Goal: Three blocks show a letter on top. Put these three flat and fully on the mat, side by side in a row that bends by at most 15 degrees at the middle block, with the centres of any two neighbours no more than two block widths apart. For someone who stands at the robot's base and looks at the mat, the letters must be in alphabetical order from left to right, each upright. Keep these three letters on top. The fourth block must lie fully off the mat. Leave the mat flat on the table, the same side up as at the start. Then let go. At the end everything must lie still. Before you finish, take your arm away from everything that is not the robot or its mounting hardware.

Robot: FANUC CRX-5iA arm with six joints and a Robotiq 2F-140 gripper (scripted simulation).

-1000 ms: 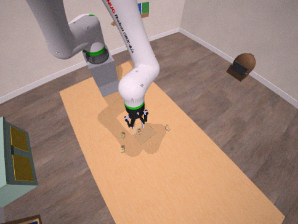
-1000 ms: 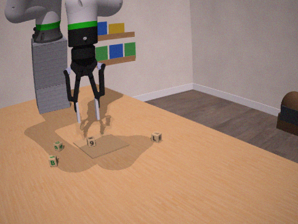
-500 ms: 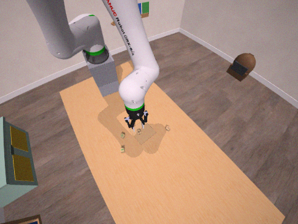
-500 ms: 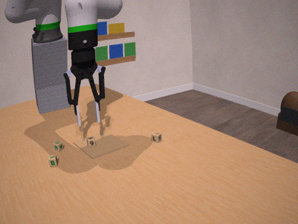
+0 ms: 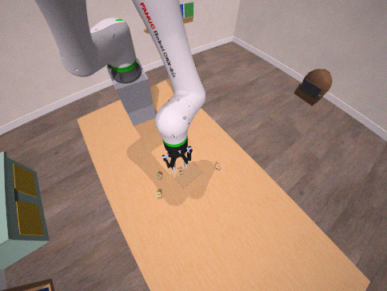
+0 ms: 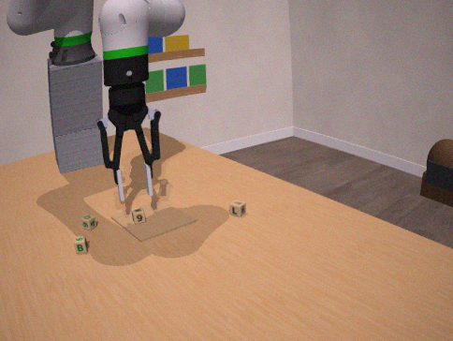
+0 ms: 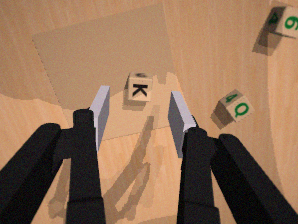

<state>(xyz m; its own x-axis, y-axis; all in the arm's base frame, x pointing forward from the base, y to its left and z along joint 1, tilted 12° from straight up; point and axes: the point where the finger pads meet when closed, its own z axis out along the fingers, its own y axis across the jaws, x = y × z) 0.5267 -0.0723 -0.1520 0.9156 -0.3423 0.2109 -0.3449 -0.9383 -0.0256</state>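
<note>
Right now the thin tan mat is 90 mm below my hand, 30 mm to the left of it and 10 mm ahead of it.
</note>
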